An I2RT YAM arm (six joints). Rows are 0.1 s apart.
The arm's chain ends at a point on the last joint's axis. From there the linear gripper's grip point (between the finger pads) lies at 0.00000 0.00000 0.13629 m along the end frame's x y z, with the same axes.
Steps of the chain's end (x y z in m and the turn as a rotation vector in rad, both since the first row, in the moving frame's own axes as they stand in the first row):
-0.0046 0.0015 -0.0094 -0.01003 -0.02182 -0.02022
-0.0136 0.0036 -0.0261 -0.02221 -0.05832 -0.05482
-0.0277 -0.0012 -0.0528 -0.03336 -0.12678 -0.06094
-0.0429 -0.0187 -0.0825 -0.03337 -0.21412 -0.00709
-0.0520 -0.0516 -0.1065 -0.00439 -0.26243 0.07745
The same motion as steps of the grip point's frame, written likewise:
-0.0076 0.0029 -0.0094 -0.01003 -0.02182 -0.02022
-0.0215 0.0068 -0.0264 -0.02221 -0.05832 -0.05482
-0.0448 0.0039 -0.0540 -0.03336 -0.12678 -0.06094
-0.0718 -0.0141 -0.0857 -0.03337 -0.21412 -0.00709
-0.0873 -0.0524 -0.1112 -0.00439 -0.26243 0.07745

